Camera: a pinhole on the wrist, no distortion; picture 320 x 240 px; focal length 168.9 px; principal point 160.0 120.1 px. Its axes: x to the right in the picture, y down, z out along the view. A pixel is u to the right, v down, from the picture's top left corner.
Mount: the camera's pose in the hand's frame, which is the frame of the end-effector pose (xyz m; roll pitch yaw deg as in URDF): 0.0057 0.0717 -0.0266 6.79 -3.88 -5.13
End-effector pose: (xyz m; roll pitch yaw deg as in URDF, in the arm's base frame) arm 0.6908 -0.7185 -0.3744 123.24 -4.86 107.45
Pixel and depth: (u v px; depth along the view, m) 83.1 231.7 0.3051
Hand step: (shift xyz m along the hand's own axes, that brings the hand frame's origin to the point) -0.1397 0.2495 0.2900
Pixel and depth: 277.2 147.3 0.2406
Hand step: 0.1561 0.0683 0.2276
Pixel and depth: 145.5 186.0 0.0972
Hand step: -0.0071 0.0991 0.0736
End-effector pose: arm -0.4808 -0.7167 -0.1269 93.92 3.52 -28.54
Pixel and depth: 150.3 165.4 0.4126
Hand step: -0.0409 0.1372 0.3936
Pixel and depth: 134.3 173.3 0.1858
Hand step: -0.0321 0.1114 0.1625
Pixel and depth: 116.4 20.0 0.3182
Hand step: -0.1158 -0.1432 0.2608
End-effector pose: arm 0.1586 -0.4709 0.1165 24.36 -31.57 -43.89
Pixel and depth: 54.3 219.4 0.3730
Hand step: -0.2374 0.2679 0.3530
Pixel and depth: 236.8 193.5 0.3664
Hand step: 0.1557 0.1735 0.3665
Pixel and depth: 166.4 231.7 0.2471
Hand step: 0.0091 0.2048 0.2381
